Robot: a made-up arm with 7 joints. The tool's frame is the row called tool.
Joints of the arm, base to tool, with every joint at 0 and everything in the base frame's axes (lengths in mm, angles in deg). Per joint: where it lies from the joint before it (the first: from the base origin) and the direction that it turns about. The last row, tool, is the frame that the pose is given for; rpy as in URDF.
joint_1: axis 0 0.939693 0.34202 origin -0.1 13.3 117.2
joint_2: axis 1 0 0 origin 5.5 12.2 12.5
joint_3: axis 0 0 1 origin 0.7 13.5 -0.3
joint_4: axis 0 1 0 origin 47.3 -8.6 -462.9
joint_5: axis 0 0 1 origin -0.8 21.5 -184.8
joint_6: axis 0 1 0 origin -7.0 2.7 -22.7
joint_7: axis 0 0 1 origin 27.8 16.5 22.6
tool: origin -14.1 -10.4 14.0 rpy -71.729 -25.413 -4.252
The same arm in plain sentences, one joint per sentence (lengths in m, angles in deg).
The arm has seven revolute joints in a row. What follows holds with every joint at zero, and every direction is one of the base frame's. Joint 1 lies 0.0001 m along -x and 0.0133 m along +y and 0.1172 m along +z from the base frame's origin and rotates about the direction (0, 0.9397, 0.342). Joint 2 lies 0.0055 m along +x and 0.0122 m along +y and 0.0125 m along +z from joint 1 and rotates about +x. Joint 3 lies 0.0007 m along +x and 0.0135 m along +y and 0.0003 m along -z from joint 2 and rotates about +z. Joint 4 lies 0.0473 m along +x and 0.0086 m along -y and 0.4629 m along -z from joint 3 and rotates about +y. Joint 5 lies 0.0008 m along -x and 0.0215 m along +y and 0.1848 m along -z from joint 4 and rotates about +z. Joint 6 lies 0.0070 m along -x and 0.0027 m along +y and 0.0227 m along -z from joint 5 and rotates about +y. Joint 7 lies 0.0278 m along +x and 0.0165 m along +y and 0.0226 m along +z from joint 6 and rotates about +z. The tool frame, which is the frame that the pose is given for, lies 0.0141 m along -x and 0.0104 m along -y and 0.0140 m along +z from joint 7; its axes are the base frame's turned by roll -71.73, pitch -25.41 and yaw -4.25 deg (as in URDF: about the fixed x, then y, then z).
